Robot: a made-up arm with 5 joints.
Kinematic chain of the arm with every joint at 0, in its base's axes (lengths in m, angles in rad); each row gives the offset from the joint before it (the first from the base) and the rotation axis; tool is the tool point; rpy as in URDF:
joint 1: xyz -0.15 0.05 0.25 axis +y
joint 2: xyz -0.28 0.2 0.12 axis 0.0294 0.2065 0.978
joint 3: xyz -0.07 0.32 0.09 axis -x
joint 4: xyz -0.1 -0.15 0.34 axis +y
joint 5: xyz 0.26 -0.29 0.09 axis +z
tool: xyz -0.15 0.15 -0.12 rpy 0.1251 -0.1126 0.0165
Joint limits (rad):
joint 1: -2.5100..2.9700
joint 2: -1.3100..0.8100
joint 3: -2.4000..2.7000
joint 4: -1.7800..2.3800
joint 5: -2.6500..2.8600
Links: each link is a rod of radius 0.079 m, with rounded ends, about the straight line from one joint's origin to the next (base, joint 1, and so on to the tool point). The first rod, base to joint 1, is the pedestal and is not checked.
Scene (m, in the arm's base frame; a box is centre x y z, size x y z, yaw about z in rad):
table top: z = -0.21
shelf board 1: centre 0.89 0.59 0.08 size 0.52 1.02 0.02 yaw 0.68
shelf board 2: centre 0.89 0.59 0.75 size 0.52 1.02 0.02 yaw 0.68
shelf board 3: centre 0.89 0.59 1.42 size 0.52 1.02 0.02 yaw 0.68
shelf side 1: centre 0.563 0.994 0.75 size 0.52 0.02 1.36 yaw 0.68
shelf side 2: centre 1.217 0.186 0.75 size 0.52 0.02 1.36 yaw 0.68
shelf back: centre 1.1 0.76 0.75 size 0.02 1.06 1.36 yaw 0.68
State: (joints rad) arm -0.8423 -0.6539 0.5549 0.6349 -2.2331
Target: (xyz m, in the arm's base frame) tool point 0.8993 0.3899 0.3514
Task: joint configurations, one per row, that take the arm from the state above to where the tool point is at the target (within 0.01 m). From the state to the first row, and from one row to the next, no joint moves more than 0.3 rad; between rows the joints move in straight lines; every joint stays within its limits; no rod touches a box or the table.
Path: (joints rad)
1: -0.5448 -0.7301 0.5913 0.5726 -2.2337
2: -0.2473 -0.8063 0.6278 0.5104 -2.2342
3: 0.0502 -0.8825 0.6642 0.4481 -2.2348
4: 0.3476 -0.9588 0.7007 0.3858 -2.2354
5: 0.6451 -1.0350 0.7371 0.3236 -2.2359
6: 0.9426 -1.1112 0.7736 0.2613 -2.2365
7: 1.2401 -1.1874 0.8100 0.1990 -2.2371
8: 1.5376 -1.2636 0.8464 0.1368 -2.2376
9: 1.4330 -1.2791 0.9440 -0.1373 -2.3751
10: 1.3283 -1.2945 1.0416 -0.4113 -2.5125
11: 1.2237 -1.3100 1.1392 -0.6854 -2.6500

